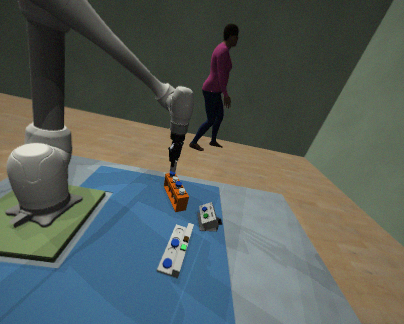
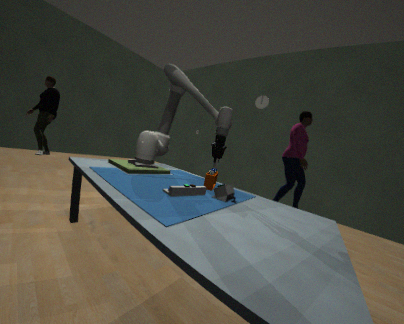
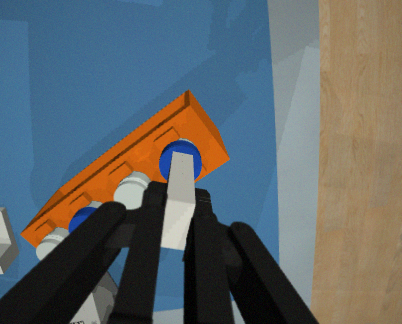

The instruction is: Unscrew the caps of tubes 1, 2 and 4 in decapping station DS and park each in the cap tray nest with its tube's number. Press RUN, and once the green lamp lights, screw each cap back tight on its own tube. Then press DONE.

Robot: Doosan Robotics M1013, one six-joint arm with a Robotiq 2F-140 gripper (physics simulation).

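Seen in the pictures: gripper, fingertip midpoint: (image 1: 172,171) (image 2: 214,167) (image 3: 179,171); arm's base at its link origin: (image 1: 48,205) (image 2: 143,165).
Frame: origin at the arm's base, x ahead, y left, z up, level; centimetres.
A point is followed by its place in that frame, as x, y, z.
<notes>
The orange decapping station (image 1: 178,200) {50.9, 21.3, 5.5} (image 2: 210,180) {53.4, 23.3, 3.6} (image 3: 135,154) {41.3, 33.6, 6.9} holds a row of tubes. The far end tube carries a blue cap (image 1: 172,173) {41.4, 36.9, 9.3} (image 3: 165,161) {40.8, 36.4, 9.5}. The tube beside it (image 1: 175,179) {44.7, 32.7, 8.9} (image 3: 130,189) {43.5, 33.5, 9.3} is bare, the one after it has a blue cap (image 1: 179,184) {48.3, 28.8, 9.5} (image 3: 81,216) {46.1, 29.2, 9.7}, and the near end tube (image 1: 182,191) {51.4, 24.4, 9.2} is bare. My gripper (image 1: 173,168) {41.1, 37.5, 10.5} (image 2: 215,161) {41.1, 37.5, 10.5} (image 3: 179,171) {41.1, 37.5, 10.5} is shut and empty, its tips just above the far capped tube. The grey cap tray (image 1: 190,229) {61.0, 9.8, 1.9} (image 2: 186,191) {62.0, -0.4, -0.2} holds two blue caps (image 1: 175,242) {56.8, 2.8, -0.1} (image 1: 167,263) {56.9, -6.2, -0.6}, and its green lamp (image 1: 183,247) {60.7, -0.2, 2.7} is lit.
A grey button box (image 1: 211,222) {69.4, 16.1, 3.5} (image 2: 224,192) {71.6, 16.9, 2.1} with a blue button (image 1: 204,208) {64.4, 22.7, 4.4} and a green button (image 1: 206,215) {66.3, 18.4, 4.5} stands right of the station. All rest on a blue mat (image 1: 120,225) {31.0, 3.8, -2.6}. A person in magenta (image 1: 217,87) (image 2: 295,154) walks behind the table; another person (image 2: 48,109) is at the far left.
</notes>
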